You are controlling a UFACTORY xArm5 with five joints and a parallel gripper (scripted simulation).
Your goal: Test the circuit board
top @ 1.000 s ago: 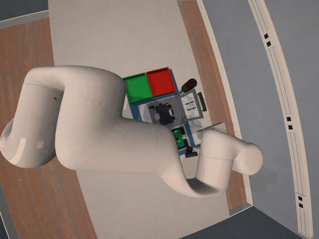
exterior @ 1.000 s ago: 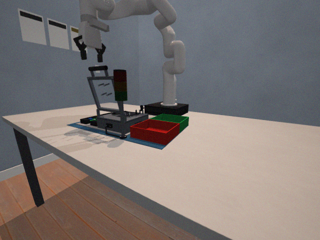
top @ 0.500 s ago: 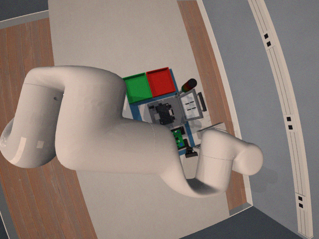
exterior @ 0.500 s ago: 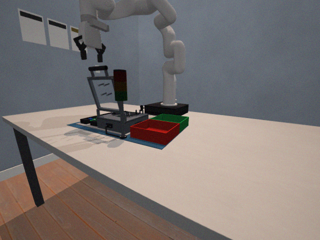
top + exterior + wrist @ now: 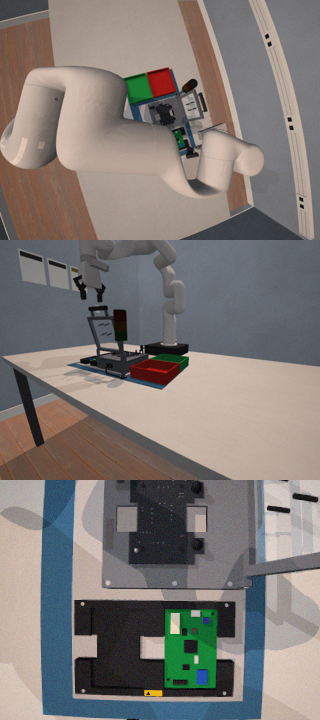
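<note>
My hand is 31 cm above the green circuit board. From my hand the other things lie so: black block: 24 cm below, 22 cm to the left, 12 cm behind; red bin: 37 cm to the left, 32 cm below, 2 cm behind; green bin: 36 cm to the left, 32 cm below, 17 cm behind.
</note>
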